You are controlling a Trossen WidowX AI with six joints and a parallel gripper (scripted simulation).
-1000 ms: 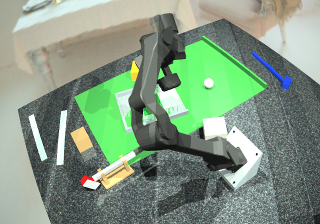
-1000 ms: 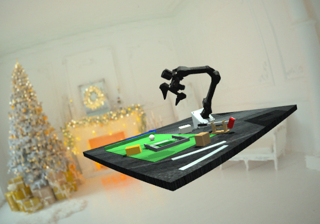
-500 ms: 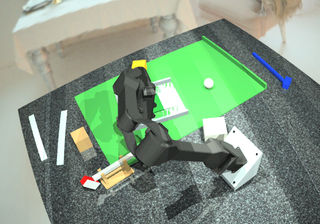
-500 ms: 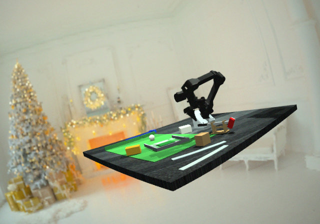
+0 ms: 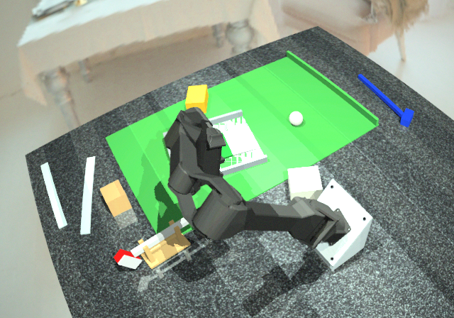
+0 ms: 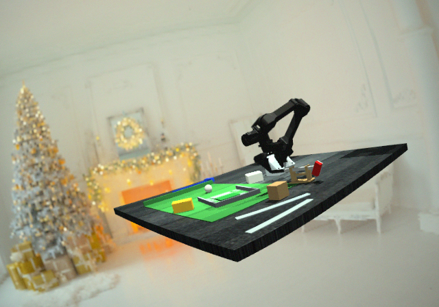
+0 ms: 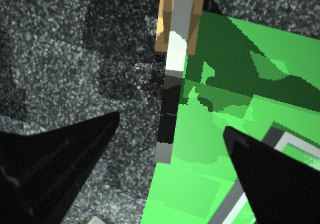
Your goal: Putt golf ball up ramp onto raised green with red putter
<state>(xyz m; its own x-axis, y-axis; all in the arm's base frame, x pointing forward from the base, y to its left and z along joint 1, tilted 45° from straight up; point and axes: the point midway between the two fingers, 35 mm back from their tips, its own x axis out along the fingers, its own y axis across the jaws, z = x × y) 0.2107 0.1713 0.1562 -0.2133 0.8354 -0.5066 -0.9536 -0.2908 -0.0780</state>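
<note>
The white cube lies 26 cm to the right of my gripper tip, 5 cm below it and 2 cm behind it. Round my gripper tip: red putter 11 cm to the left, 4 cm behind, 1 cm below; tan cube 21 cm to the left, 16 cm ahead, 4 cm below; wooden putter stand 13 cm to the left, 4 cm behind, 3 cm below.
</note>
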